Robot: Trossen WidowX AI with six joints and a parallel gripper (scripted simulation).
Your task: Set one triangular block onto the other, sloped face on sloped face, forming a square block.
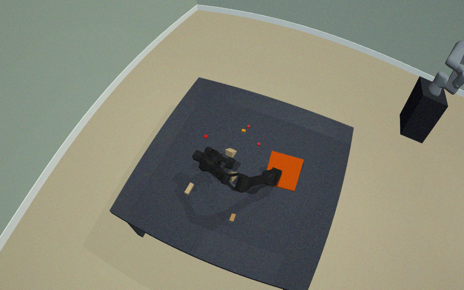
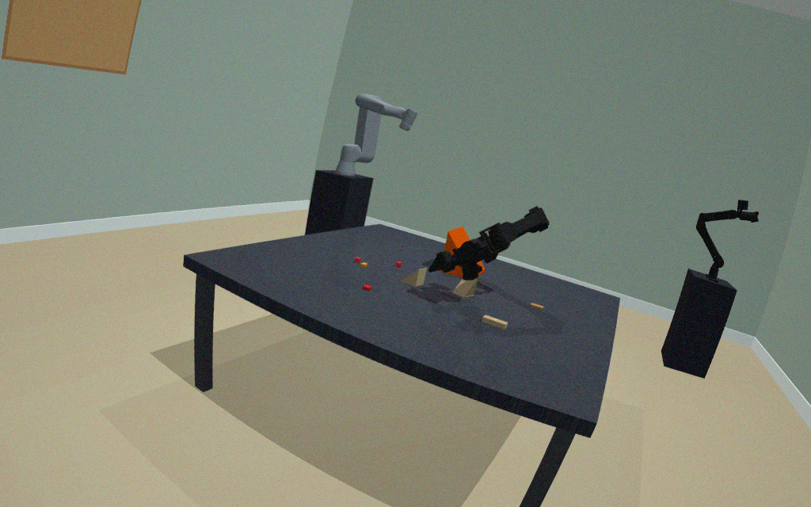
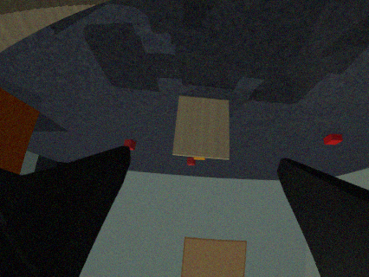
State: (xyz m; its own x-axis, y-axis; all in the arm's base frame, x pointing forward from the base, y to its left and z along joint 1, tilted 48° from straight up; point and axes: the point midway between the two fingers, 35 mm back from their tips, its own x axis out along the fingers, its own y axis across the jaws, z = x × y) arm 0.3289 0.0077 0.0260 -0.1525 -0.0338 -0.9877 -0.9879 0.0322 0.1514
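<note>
The tan triangular block is 6 cm to the right of my gripper tip, 6 cm below it and 1 cm behind it. Also, from my gripper tip: orange piece 27 cm to the right, 7 cm below, 2 cm behind.
</note>
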